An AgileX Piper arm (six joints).
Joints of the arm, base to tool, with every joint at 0 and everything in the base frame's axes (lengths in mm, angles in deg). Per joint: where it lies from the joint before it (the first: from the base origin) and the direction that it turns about. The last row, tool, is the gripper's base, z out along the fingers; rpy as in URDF.
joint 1: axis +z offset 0 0 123
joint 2: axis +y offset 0 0 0
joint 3: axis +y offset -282.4 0 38.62
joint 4: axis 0.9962 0 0.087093 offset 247.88 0 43.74
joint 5: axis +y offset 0 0 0
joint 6: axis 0.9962 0 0.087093 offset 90.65 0 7.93
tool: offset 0 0 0 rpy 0 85.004 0
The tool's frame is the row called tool.
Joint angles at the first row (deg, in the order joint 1, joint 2, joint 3, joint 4, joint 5, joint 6):
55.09, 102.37, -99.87, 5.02, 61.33, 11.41
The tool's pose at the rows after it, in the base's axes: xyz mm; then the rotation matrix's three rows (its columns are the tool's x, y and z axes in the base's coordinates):
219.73 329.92 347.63; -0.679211 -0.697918 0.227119; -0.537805 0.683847 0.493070; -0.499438 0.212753 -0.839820
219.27 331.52 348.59; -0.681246 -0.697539 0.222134; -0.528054 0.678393 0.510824; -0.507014 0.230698 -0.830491
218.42 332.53 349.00; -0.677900 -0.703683 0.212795; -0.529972 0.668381 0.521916; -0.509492 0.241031 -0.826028
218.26 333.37 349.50; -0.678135 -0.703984 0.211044; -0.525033 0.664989 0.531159; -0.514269 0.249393 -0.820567
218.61 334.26 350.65; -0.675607 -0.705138 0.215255; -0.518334 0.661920 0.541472; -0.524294 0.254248 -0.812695
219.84 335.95 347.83; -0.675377 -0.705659 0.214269; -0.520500 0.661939 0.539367; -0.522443 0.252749 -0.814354
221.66 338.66 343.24; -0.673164 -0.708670 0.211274; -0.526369 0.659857 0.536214; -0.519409 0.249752 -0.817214
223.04 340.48 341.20; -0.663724 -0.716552 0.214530; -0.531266 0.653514 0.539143; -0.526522 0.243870 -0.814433
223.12 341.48 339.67; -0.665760 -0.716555 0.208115; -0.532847 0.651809 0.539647; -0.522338 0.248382 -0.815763
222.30 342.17 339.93; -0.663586 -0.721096 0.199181; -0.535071 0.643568 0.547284; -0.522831 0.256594 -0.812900
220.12 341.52 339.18; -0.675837 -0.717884 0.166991; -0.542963 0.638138 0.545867; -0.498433 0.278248 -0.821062
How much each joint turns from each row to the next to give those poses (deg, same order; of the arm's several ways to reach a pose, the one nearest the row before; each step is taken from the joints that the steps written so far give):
-0.02, 0.00, -0.13, 1.33, -1.01, -0.08
0.00, 0.00, -0.02, 1.01, -0.78, -0.14
0.00, 0.00, -0.01, 0.96, -0.26, -0.73
0.00, 0.00, 0.00, 0.49, -0.46, -0.12
0.00, 0.00, -0.10, 0.23, -0.65, -0.10
0.00, 0.43, 0.00, 0.00, -0.28, -0.12
0.00, 0.71, 0.00, 0.09, -0.39, -0.41
0.00, 0.37, 0.00, 0.00, -0.67, -0.72
0.00, 0.23, 0.00, 0.38, 0.01, -0.16
0.00, 0.00, 0.00, 0.83, -0.09, -0.63
-0.14, 0.00, 0.01, 1.69, 1.37, -0.44

